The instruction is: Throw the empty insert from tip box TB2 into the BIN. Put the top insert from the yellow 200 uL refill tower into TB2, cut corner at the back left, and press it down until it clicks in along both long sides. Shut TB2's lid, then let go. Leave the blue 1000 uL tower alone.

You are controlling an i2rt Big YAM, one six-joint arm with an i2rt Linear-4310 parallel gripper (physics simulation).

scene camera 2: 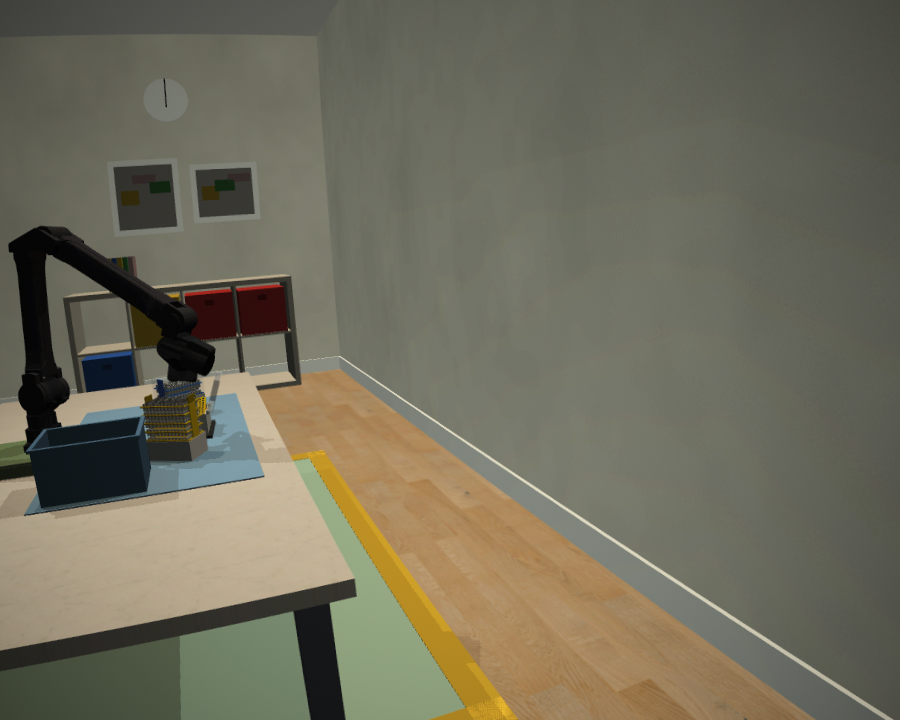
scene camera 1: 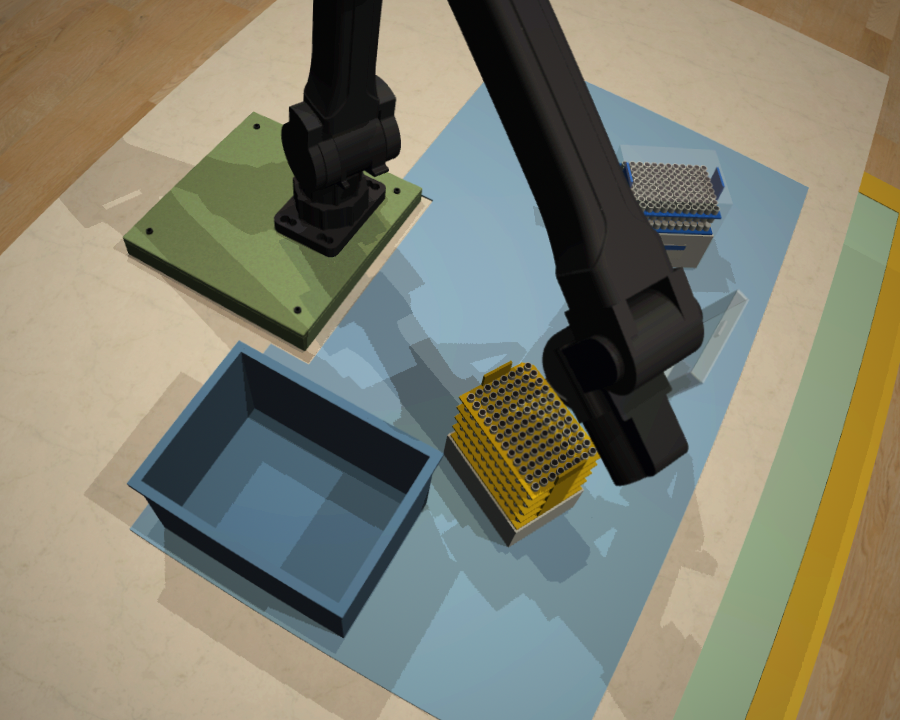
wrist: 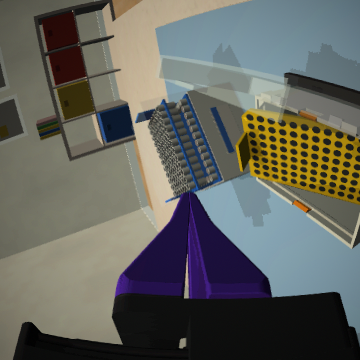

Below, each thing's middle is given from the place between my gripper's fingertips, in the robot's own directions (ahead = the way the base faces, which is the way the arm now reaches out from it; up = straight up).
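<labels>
The dark blue bin (scene camera 1: 309, 497) is 31 cm to the right of my hand, 22 cm behind it and 11 cm below it. As for the clear lid (scene camera 1: 719, 318), my hand is 6 cm above it, 5 cm short of it and 1 cm to the right of it. Going by their middles, the lid is the nearest to my hand of the things named here.
</labels>
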